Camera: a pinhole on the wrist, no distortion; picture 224 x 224 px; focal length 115.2 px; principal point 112.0 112.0 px. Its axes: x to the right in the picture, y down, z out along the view. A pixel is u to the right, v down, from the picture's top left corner.
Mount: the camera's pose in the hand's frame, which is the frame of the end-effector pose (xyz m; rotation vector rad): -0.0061 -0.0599 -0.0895 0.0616 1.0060 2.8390
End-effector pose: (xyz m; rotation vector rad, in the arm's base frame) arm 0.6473 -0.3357 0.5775 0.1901 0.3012 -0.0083
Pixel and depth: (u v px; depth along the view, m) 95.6 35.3 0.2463
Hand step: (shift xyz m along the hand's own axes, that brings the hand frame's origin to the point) 0.0663 0.2153 -0.0012
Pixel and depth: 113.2 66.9 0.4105
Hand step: 0.0403 0.3206 0.1283
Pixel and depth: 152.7 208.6 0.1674
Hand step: -0.0662 -0.0555 0.1287
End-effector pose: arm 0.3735 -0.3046 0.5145 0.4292 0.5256 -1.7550
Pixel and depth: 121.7 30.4 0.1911
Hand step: 0.0081 0.1657 -0.0263
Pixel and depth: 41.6 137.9 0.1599
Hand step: 0.0999 -0.0009 0.0578
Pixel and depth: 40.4 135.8 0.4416
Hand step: 0.2920 0.1085 0.3123
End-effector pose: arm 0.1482 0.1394 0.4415 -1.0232 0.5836 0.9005
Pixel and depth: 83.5 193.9 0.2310
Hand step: 0.0516 -0.0498 0.1936
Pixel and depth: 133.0 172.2 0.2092
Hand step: -0.0386 -0.0083 0.1417
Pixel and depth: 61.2 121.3 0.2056
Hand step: 0.0987 0.0434 0.0811
